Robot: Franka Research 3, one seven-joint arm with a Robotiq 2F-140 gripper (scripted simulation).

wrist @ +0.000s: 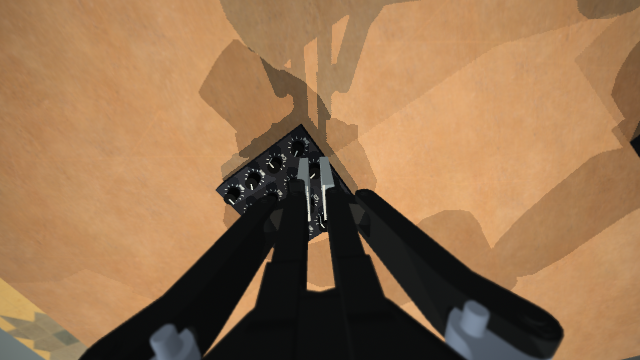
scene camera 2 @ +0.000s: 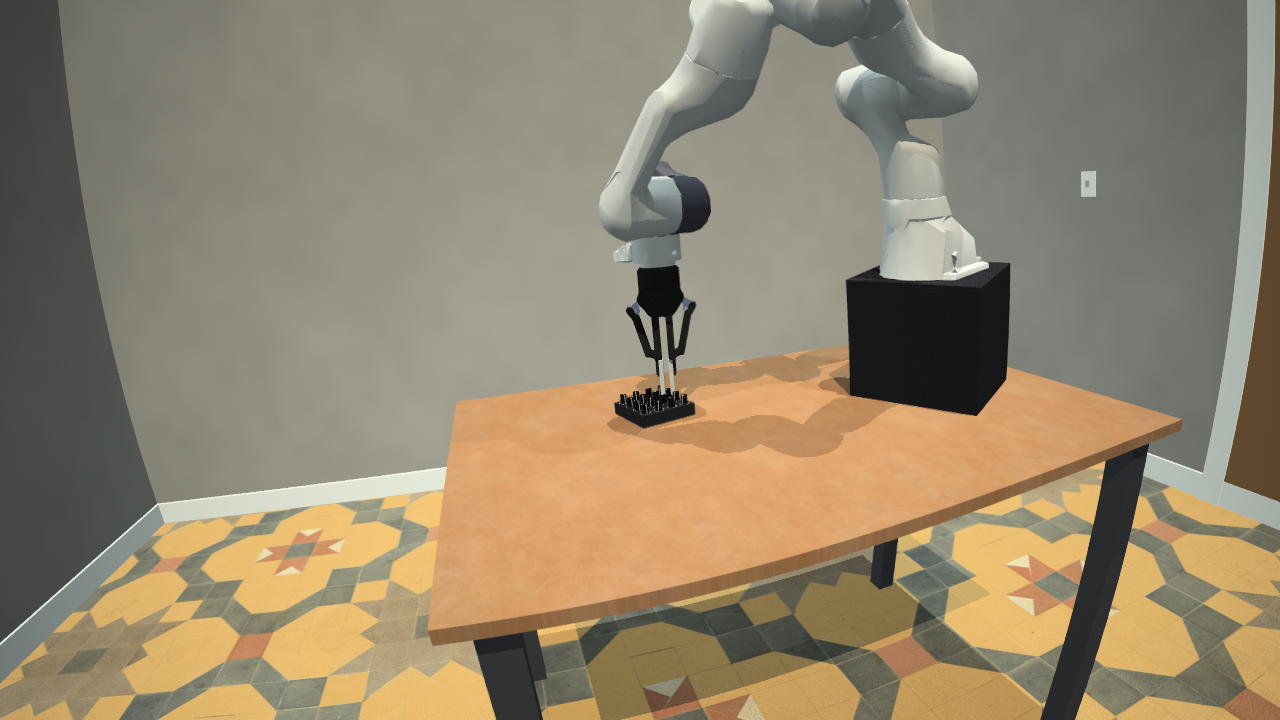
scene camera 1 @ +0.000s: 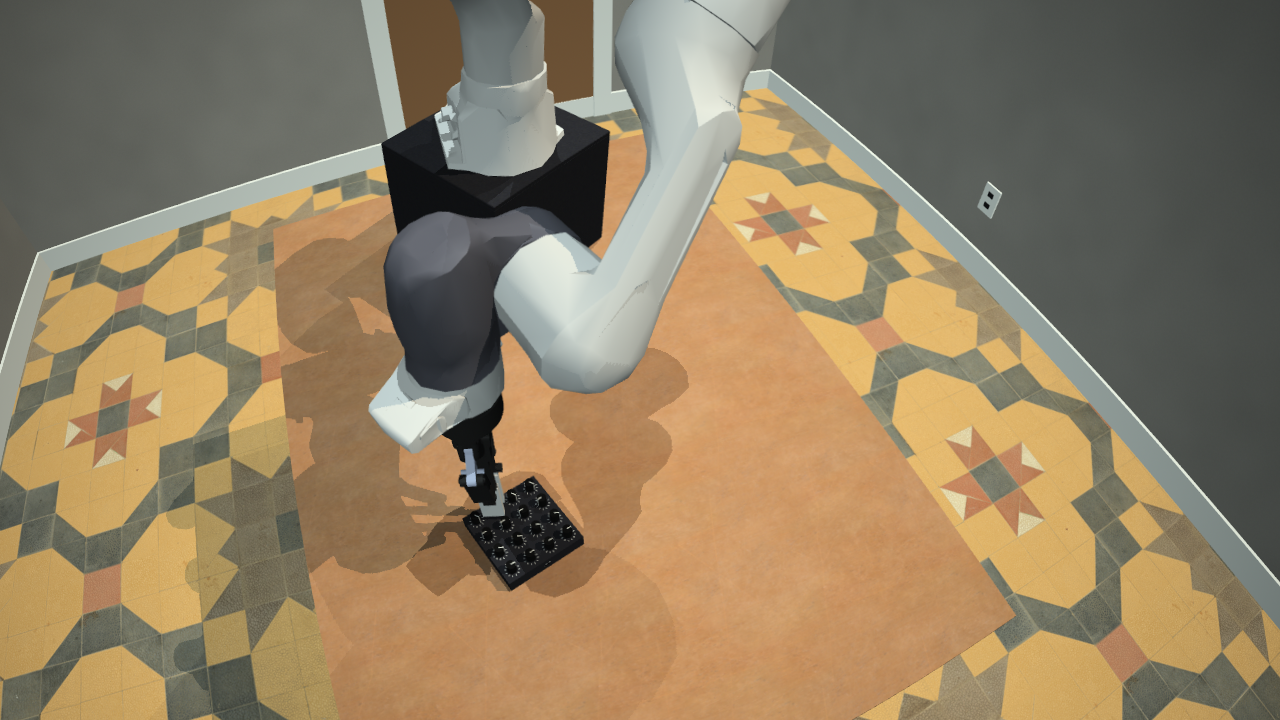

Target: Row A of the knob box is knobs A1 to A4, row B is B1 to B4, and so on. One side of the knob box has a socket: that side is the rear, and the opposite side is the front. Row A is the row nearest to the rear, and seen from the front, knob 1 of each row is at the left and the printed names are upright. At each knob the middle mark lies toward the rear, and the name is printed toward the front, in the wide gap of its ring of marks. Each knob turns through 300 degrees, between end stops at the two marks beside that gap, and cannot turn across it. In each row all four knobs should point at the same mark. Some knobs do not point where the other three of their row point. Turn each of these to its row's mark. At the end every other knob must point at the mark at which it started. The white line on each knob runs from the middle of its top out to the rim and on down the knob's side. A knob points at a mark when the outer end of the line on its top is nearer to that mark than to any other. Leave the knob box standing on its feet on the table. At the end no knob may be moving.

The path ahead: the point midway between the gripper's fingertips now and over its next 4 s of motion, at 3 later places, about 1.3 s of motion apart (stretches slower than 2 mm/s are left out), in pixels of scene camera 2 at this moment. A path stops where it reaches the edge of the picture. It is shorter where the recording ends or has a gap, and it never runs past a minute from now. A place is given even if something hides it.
My gripper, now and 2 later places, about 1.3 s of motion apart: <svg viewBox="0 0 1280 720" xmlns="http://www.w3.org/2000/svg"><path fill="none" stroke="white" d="M668 392L666 373L660 307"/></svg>
